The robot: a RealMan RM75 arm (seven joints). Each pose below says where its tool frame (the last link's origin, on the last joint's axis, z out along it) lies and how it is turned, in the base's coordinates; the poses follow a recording.
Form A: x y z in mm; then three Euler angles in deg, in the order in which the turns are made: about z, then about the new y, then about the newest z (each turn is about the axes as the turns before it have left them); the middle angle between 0 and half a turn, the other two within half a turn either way.
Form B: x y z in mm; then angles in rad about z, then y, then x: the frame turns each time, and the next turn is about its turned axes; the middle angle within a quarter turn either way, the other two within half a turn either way. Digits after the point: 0 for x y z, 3 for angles.
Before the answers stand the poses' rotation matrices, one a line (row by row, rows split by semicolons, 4 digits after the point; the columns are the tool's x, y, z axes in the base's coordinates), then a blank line. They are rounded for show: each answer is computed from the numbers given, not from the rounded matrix.
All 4 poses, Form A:
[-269 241 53 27.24 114.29 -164.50]
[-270 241 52 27.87 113.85 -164.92]
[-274 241 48 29.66 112.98 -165.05]
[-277 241 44 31.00 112.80 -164.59]
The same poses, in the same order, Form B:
0.4748 0.3433 0.8104; -0.0562 -0.9071 0.4172; 0.8783 -0.2436 -0.4114
0.4668 0.3584 0.8085; -0.0475 -0.9027 0.4275; 0.8831 -0.2380 -0.4043
0.4554 0.3906 0.8000; -0.0375 -0.8894 0.4556; 0.8895 -0.2375 -0.3904
0.4571 0.4083 0.7902; -0.0354 -0.8794 0.4748; 0.8887 -0.2450 -0.3875

[-269 241 53 -0.118 -1.072 -2.607]
[-270 241 52 -0.101 -1.082 -2.610]
[-274 241 48 -0.082 -1.096 -2.595]
[-277 241 44 -0.077 -1.095 -2.578]

